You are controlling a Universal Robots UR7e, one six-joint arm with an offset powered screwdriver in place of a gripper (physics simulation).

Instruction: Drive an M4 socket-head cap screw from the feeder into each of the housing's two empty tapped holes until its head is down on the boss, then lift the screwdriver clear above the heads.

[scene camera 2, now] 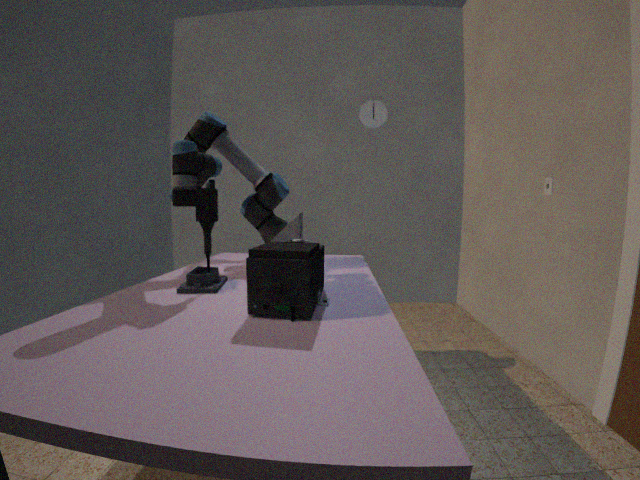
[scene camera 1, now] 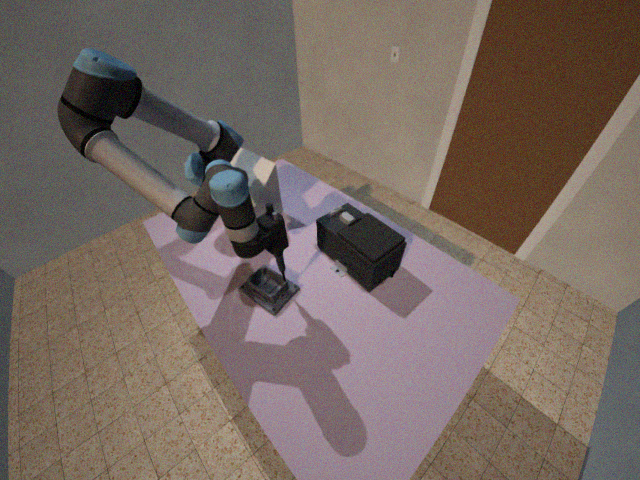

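The housing (scene camera 1: pixel 269 290) (scene camera 2: pixel 202 279) is a dark, open-topped box on a flat base plate, lying on the table. My screwdriver (scene camera 1: pixel 284 279) (scene camera 2: pixel 208 266) is upright, its slim bit tip down at the housing's rim, at the side towards the feeder in scene camera 1. Whether the tip touches, and whether a screw is under it, is too small to tell. The housing's tapped holes and any screw heads cannot be made out. The screw feeder (scene camera 1: pixel 360 245) (scene camera 2: pixel 285 280) is a black box, right of the housing in both views. The tool has no fingers to read as open or shut.
The pink table top (scene camera 1: pixel 392 356) (scene camera 2: pixel 217 382) carries all of this. A small light metal piece (scene camera 1: pixel 338 269) sits at the feeder's side facing the housing. A pale upright panel (scene camera 1: pixel 264 178) (scene camera 2: pixel 294 228) stands near the arm's base. The arm reaches over from behind the housing.
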